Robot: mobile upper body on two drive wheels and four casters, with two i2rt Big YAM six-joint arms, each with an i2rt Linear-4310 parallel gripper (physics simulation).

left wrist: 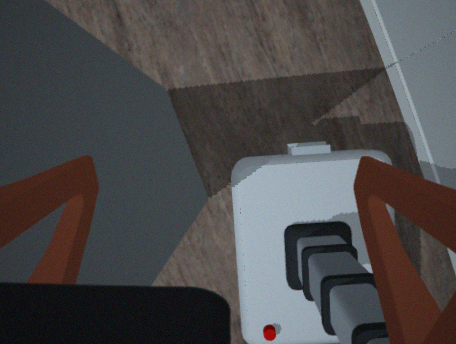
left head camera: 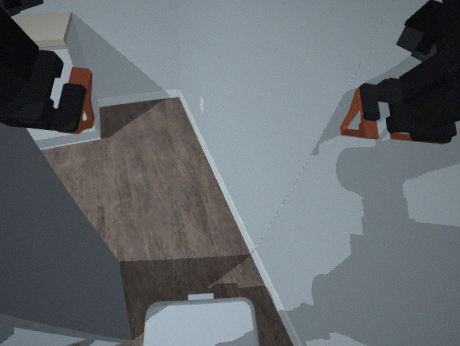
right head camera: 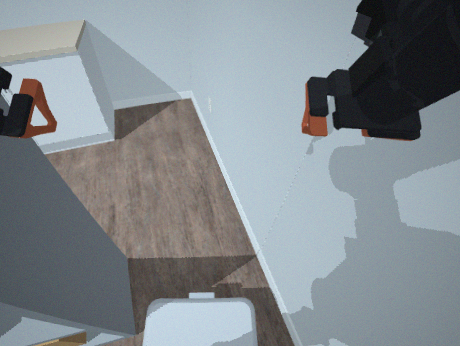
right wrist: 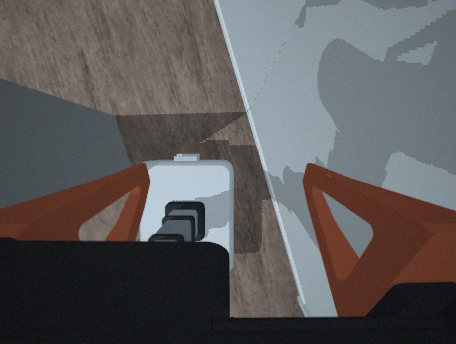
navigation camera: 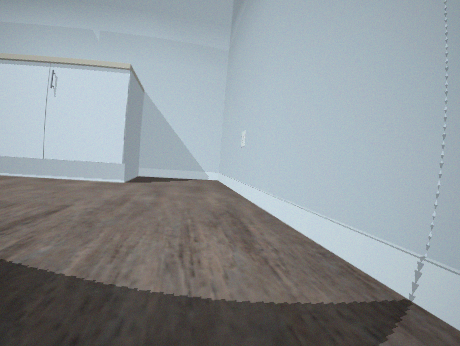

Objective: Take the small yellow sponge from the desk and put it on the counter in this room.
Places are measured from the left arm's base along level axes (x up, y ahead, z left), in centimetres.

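Where they show: left gripper, between the fingertips: (left wrist: 226,171) (left head camera: 55,119) (right head camera: 24,124); right gripper, between the fingertips: (left head camera: 366,133) (right head camera: 333,130) (right wrist: 226,172).
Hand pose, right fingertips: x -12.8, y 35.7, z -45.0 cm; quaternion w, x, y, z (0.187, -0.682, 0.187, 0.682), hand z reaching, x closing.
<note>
After its pixels a point has its place.
A counter with a beige top (left head camera: 45,30) @(x -50.0, y 177.1, z 81.2 cm) (right head camera: 42,41) @(x -50.0, y 172.8, z 91.7 cm) (navigation camera: 90,63) @(x -53.0, y 155.0, z 91.7 cm) over white cabinet doors stands ahead at the far left, away from both grippers. The small yellow sponge and the desk do not show in these views. My left gripper (left wrist: 226,171) @(x -12.6, y 35.4, z -0.4 cm) is open, its two orange fingers wide apart with no object between them; it hangs above the grey panel's edge and my white base. My right gripper (right wrist: 226,172) @(x -12.8, y 35.7, z -45.0 cm) (left head camera: 385,135) is open and empty, above my base and the floor strip beside the wall.
A tall grey panel (left head camera: 50,225) @(x -53.7, y 41.1, z 21.4 cm) (right head camera: 55,210) @(x -55.9, y 46.3, z 22.9 cm) (left wrist: 100,110) @(x -59.1, y 43.9, z 22.2 cm) (right wrist: 50,130) @(x -83.2, y 45.3, z 22.6 cm) stands close at the left. A pale wall (left head camera: 280,150) @(x -57.1, y 76.5, z -54.4 cm) (navigation camera: 340,125) @(x -104.7, y 87.1, z -51.2 cm) with a white baseboard (navigation camera: 300,220) @(x -136.8, y 98.8, z -46.2 cm) runs along the right. Brown wood floor (left head camera: 150,190) @(x -140.9, y 114.8, z 13.7 cm) (navigation camera: 175,240) @(x -141.0, y 82.9, z -6.6 cm) leads toward the counter. My white base (left head camera: 200,322) @(x -115.0, y 21.8, z -21.9 cm) (left wrist: 265,200) @(x -115.0, y 18.7, z -6.8 cm) shows below.
</note>
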